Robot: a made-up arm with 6 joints.
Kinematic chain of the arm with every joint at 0, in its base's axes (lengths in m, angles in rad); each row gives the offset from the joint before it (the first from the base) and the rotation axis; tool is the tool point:
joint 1: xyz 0 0 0.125 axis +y
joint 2: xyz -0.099 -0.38 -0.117 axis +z
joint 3: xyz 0.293 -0.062 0 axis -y
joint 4: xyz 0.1 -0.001 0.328 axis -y
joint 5: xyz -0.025 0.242 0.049 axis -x
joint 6: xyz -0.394 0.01 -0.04 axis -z
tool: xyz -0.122 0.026 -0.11
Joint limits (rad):
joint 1: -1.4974..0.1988
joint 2: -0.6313..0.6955
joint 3: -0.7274..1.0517
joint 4: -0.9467..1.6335
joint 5: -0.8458..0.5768
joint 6: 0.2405..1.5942
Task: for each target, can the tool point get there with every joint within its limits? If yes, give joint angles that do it. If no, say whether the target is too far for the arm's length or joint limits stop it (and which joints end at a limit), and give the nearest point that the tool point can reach.
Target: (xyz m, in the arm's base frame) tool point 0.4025 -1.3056 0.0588
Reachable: no: joint limits stop it (at a limit: joint 2, joint 4, joint 5, joint 6) | nearest point 0.4834 -0.6156 0.0455 | short by 0.695 m
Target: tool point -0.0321 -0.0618 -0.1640
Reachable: yes | joints -1.0431 0.2048 0.3829 0.3145 -0.5075 0.6826
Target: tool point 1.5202 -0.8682 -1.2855
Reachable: no: too far | nearest point 0.4233 -0.5076 -0.2479 | short by 1.552 m
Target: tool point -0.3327 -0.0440 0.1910
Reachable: yes | joints -1.0366 -0.0852 -0.1628 -0.1911 -0.4101 0.6361
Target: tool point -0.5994 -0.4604 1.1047
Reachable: no: joint limits stop it (at a limit: joint 3, joint 4, joint 5) | nearest point -0.4488 -0.4423 0.8585 | short by 0.289 m
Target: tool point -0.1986 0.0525 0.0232
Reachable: yes | joints -0.1910 -0.4065 0.7793 -0.3061 -0.4480 0.8603
